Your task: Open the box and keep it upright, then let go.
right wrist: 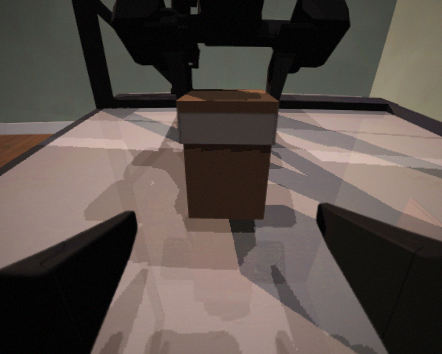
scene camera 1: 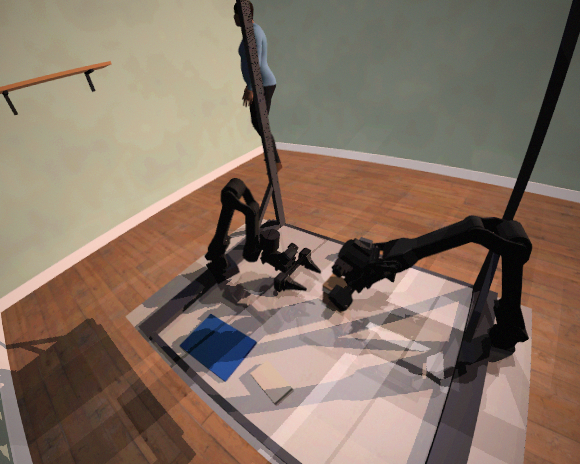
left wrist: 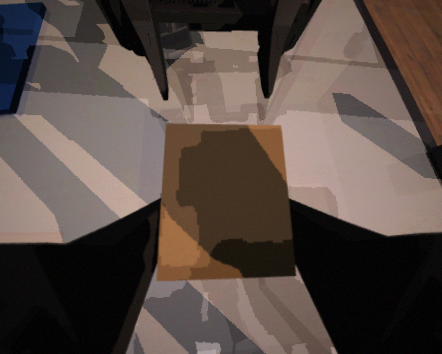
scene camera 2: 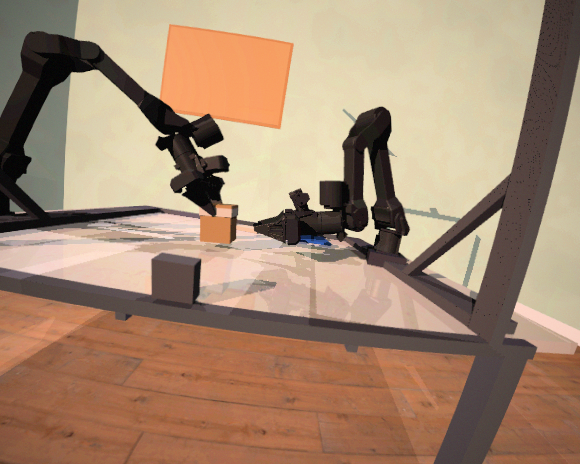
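Pixels of known places: left gripper, between the fingertips: (right wrist: 227,125) (left wrist: 223,201) (scene camera 2: 218,214); right gripper, between the fingertips: (right wrist: 227,216) (scene camera 1: 313,280) (left wrist: 218,97) (scene camera 2: 256,225); left arm's base, origin of its link: (scene camera 1: 502,339); right arm's base, origin of its link: (scene camera 1: 221,264) (scene camera 2: 385,252).
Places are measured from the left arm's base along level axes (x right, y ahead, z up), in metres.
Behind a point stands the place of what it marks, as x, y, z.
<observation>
An orange-brown box (scene camera 1: 335,285) (scene camera 2: 217,230) @[0.012, 0.500, 0.028] (right wrist: 227,182) @[-0.010, 0.535, 0.034] is upright near the table's middle. Its lid (scene camera 2: 226,210) @[0.019, 0.515, 0.078] (left wrist: 225,185) @[-0.017, 0.500, 0.088] (right wrist: 227,128) @[-0.009, 0.534, 0.074], with a pale band, is on top; I see no clear gap below it. My left gripper (scene camera 1: 338,290) @[-0.018, 0.496, 0.063] (scene camera 2: 214,212) @[-0.018, 0.496, 0.063] (left wrist: 223,201) @[-0.018, 0.496, 0.063] is above the box, shut on the lid by two opposite sides. Whether the box's base touches the table is hard to tell. My right gripper (scene camera 1: 312,280) @[0.002, 0.588, 0.049] (scene camera 2: 257,227) @[0.002, 0.588, 0.049] (left wrist: 218,97) @[0.002, 0.588, 0.049] (right wrist: 227,216) @[0.002, 0.588, 0.049] is open and empty, low over the table, its fingertips pointing at the box from a short distance.
A blue square (scene camera 1: 218,347) @[-0.311, 0.779, -0.012] (scene camera 2: 314,240) @[-0.245, 0.830, -0.012] (left wrist: 17,60) @[-0.241, 0.763, -0.012] and a flat tan piece (scene camera 1: 271,383) @[-0.339, 0.570, -0.005] lie in the lower left part of the table in scene camera 1. A dark block (scene camera 2: 175,280) @[0.288, 0.484, 0.013] stands on the table edge. Dark frame posts (scene camera 2: 525,150) @[0.332, 0.896, 0.241] rise at the corners.
</observation>
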